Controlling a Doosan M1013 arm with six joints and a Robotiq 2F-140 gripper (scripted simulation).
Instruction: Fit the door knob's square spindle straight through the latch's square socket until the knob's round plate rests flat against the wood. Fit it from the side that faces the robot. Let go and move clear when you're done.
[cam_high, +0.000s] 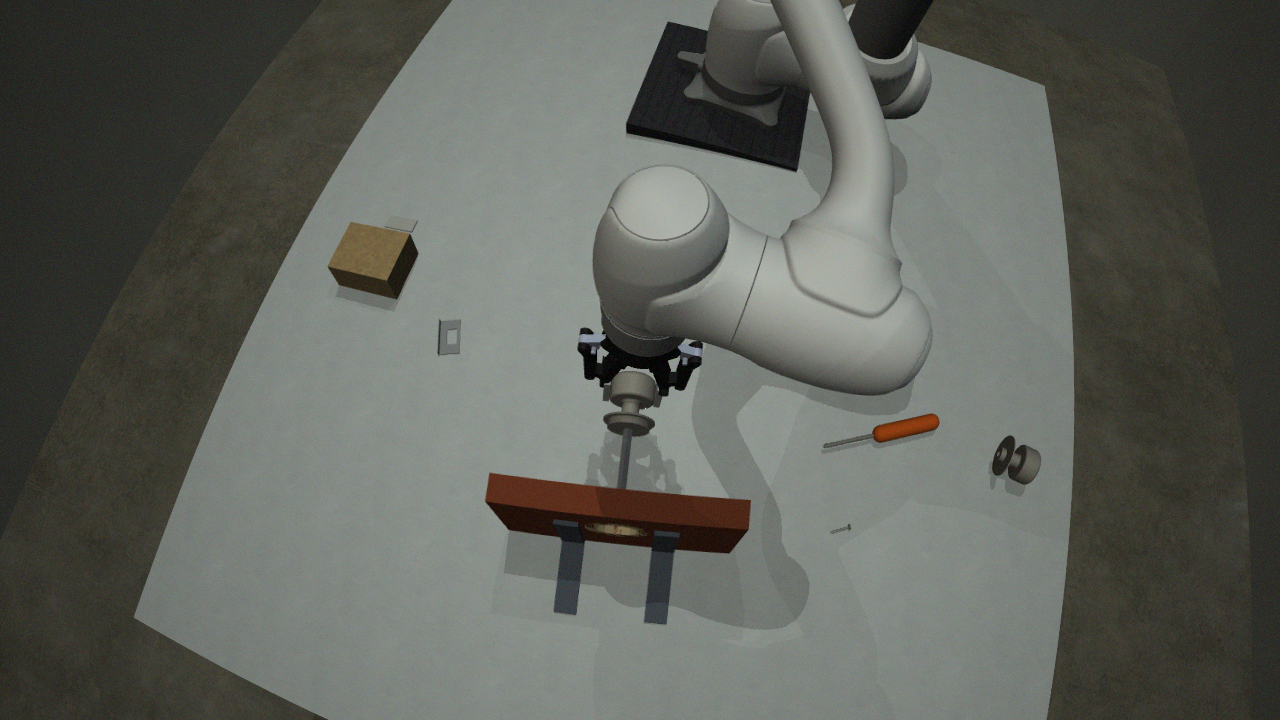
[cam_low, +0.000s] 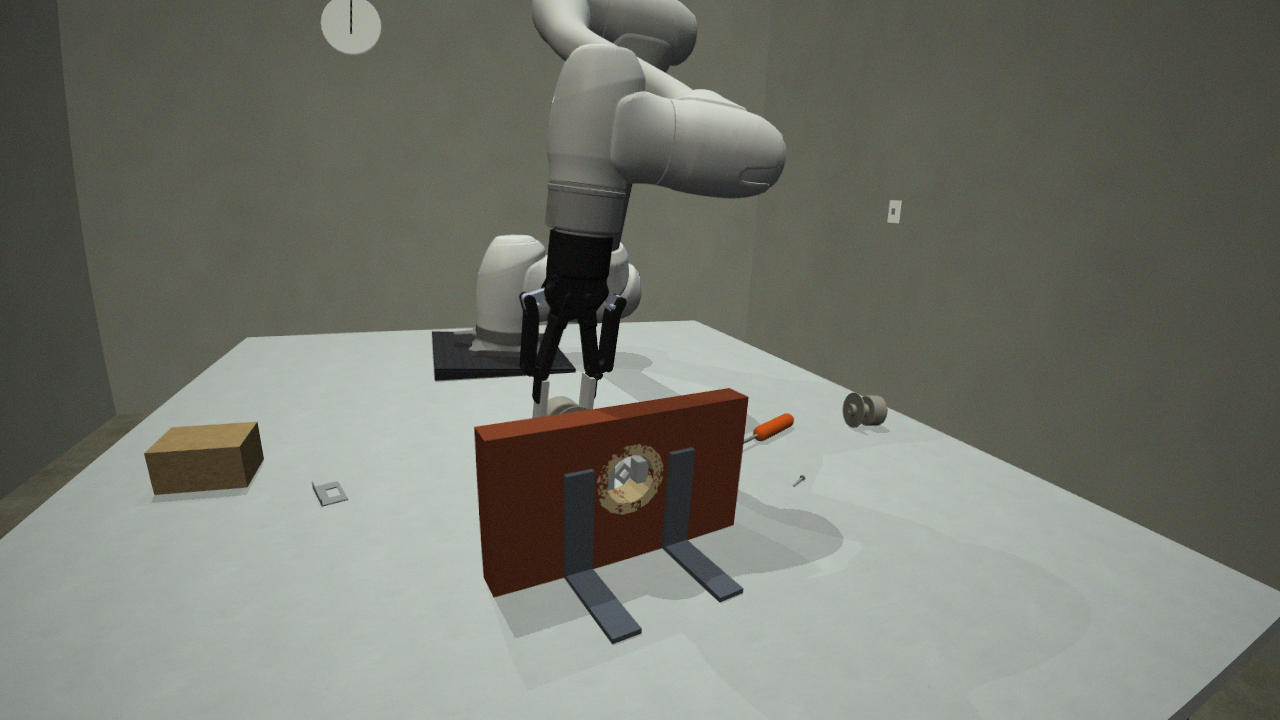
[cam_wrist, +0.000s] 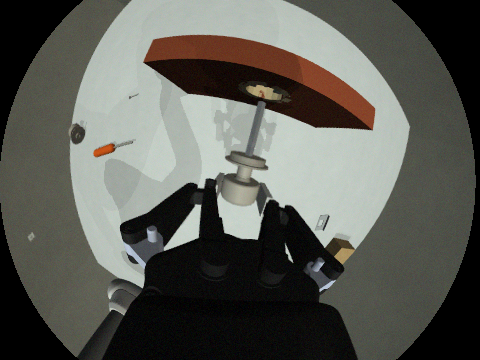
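Right now the square socket is 16 cm ahead of my hand, 4 cm to the left of it and 3 cm below it. From my hand the other things lie so: cardboard box (8 cm behind, 49 cm to the right, 9 cm below); red-brown wood panel (16 cm ahead, 4 cm to the left, 3 cm below); orange-handled screwdriver (10 cm behind, 35 cm to the left, 11 cm below).
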